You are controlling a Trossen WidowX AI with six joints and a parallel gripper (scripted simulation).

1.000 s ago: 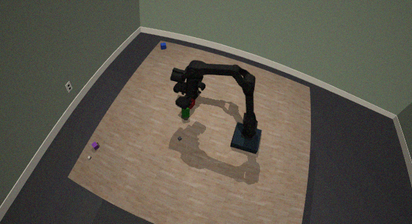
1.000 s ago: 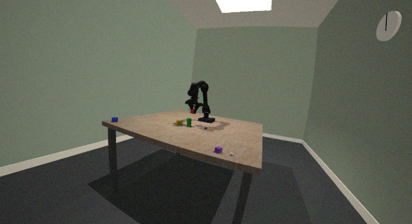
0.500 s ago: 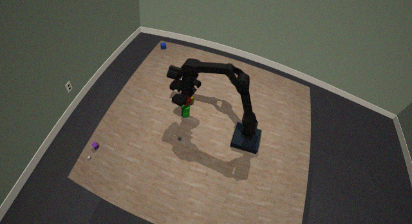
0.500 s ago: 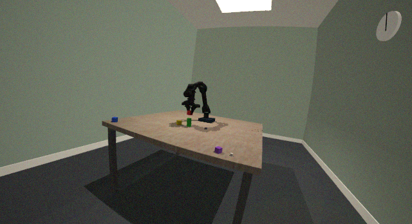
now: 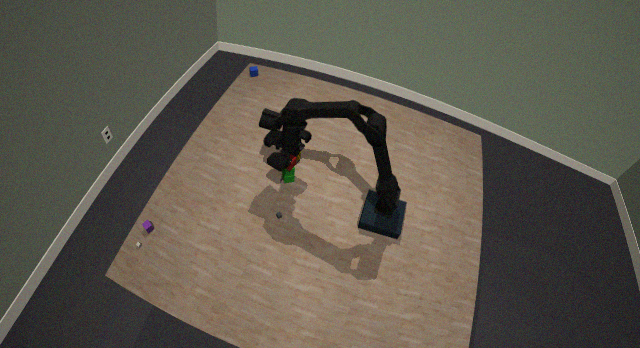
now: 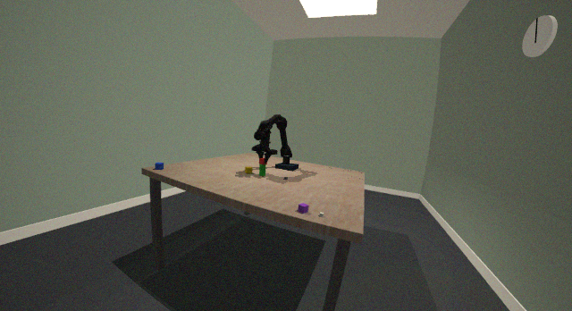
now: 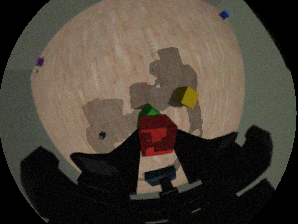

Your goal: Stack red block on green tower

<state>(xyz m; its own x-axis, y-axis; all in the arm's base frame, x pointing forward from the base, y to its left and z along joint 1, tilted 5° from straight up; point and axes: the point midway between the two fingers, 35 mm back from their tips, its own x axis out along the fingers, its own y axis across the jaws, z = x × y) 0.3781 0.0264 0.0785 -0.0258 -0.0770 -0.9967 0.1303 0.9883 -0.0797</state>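
My gripper tip is now 10 mm below the red block. From my gripper tip the other things lie so: yellow block: 100 mm to the right, 70 mm below, 30 mm ahead; then tiny grey cube: 160 mm to the left, 80 mm below, 50 mm behind; then purple block: 460 mm to the left, 360 mm ahead, 70 mm below.
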